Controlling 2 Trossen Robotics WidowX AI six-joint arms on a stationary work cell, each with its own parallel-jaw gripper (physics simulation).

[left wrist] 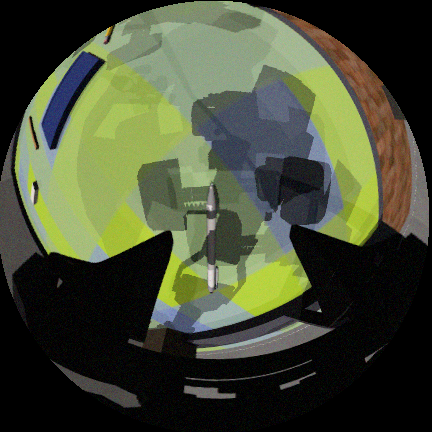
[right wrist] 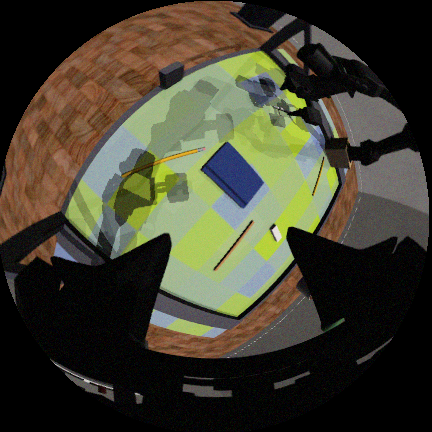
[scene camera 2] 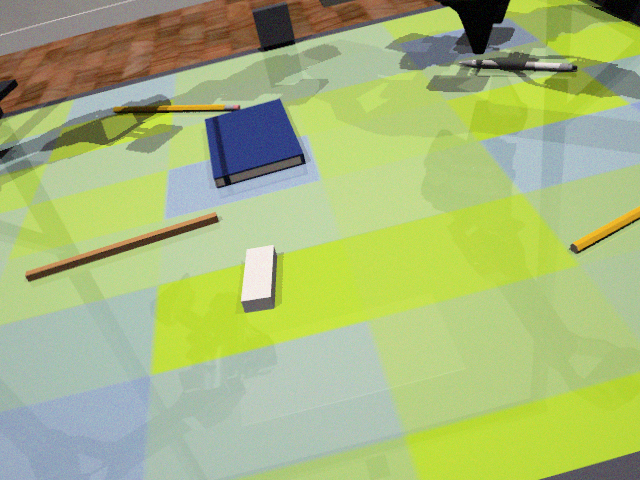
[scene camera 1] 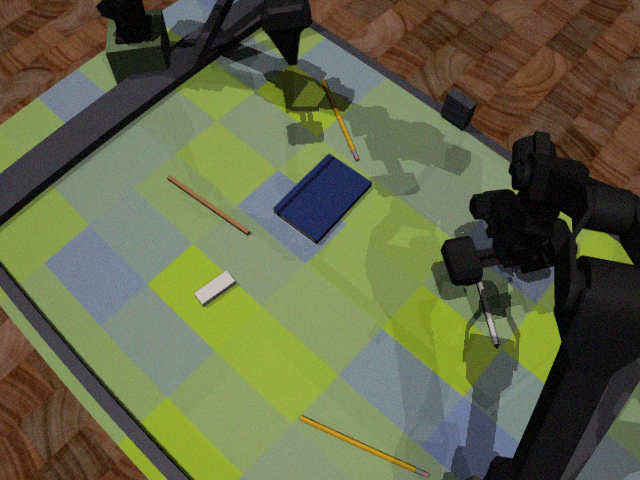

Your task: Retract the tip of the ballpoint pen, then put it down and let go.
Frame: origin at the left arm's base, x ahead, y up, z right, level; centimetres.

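Seen in the pictures: left gripper, fingertip midpoint: (left wrist: 233, 233) (right wrist: 284, 101) (scene camera 2: 488, 37) (scene camera 1: 494, 276); right gripper, fingertip midpoint: (right wrist: 230, 236) (scene camera 1: 290, 50); left arm's base at its link origin: (right wrist: 349, 152); right arm's base at its link origin: (scene camera 1: 133, 30).
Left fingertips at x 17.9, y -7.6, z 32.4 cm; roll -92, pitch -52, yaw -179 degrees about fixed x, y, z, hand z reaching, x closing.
Observation:
Offsets run from my left fingertips to a thing's top centre.
The ballpoint pen {dx -1.6, dy -1.9, dz -3.5 cm} (scene camera 1: 488, 316) (scene camera 2: 547, 66) (left wrist: 211, 224), white and grey with a dark rear end, lies flat on the chequered table top. Its tapered grey end points left in scene camera 2 and up in the left wrist view; whether the writing tip is out is too small to tell. My left gripper (left wrist: 233, 233) is open and empty, low above the pen, which shows between its spread fingers in the left wrist view. In scene camera 1 one of its fingers stands beside the pen's tapered end. My right gripper (right wrist: 230, 236) is open and empty, far from the pen, at the top of scene camera 1.
A blue notebook {dx +29.2, dy -1.6, dz -4.9 cm} (scene camera 1: 323, 198) (scene camera 2: 253, 139) lies mid-table. A yellow pencil {dx +37.6, dy -2.1, dz +9.6 cm} (scene camera 1: 340, 118) (scene camera 2: 175, 109) lies beyond it, and another yellow pencil {dx -0.1, dy -2.1, dz -31.4 cm} (scene camera 1: 361, 445) lies at the bottom of scene camera 1. A brown stick {dx +42.6, dy -2.1, dz -17.9 cm} (scene camera 1: 209, 205) and a white eraser {dx +31.2, dy -1.6, dz -27.6 cm} (scene camera 1: 215, 287) (scene camera 2: 259, 276) lie left of the pen.

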